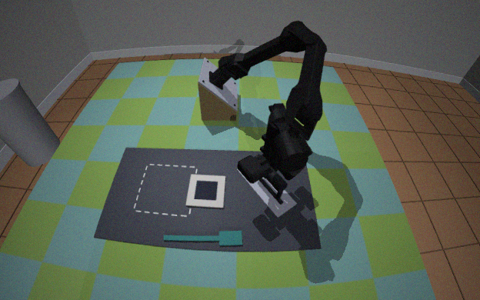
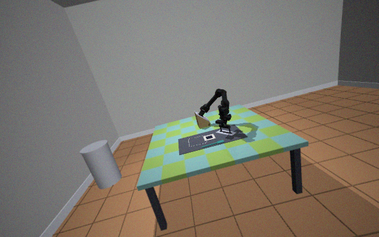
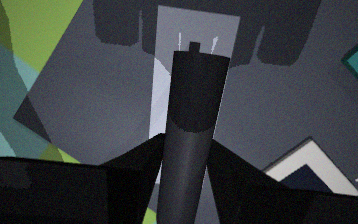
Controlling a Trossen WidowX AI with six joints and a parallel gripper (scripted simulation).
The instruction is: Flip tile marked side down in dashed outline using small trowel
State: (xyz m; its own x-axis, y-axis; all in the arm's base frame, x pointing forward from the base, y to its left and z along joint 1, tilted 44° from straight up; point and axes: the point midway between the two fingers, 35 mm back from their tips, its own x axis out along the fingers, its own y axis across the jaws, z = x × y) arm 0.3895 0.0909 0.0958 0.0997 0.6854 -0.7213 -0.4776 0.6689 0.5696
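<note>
My gripper tip is now 20 mm past the dark grey trowel, 10 mm to the left of it and 30 mm above it. Also, from my gripper tip: dark mat: 10 mm ahead, 180 mm to the right, 80 mm below; tile: 180 mm to the right, 60 mm below; teal flat tool: 150 mm ahead, 180 mm to the right, 60 mm below.
</note>
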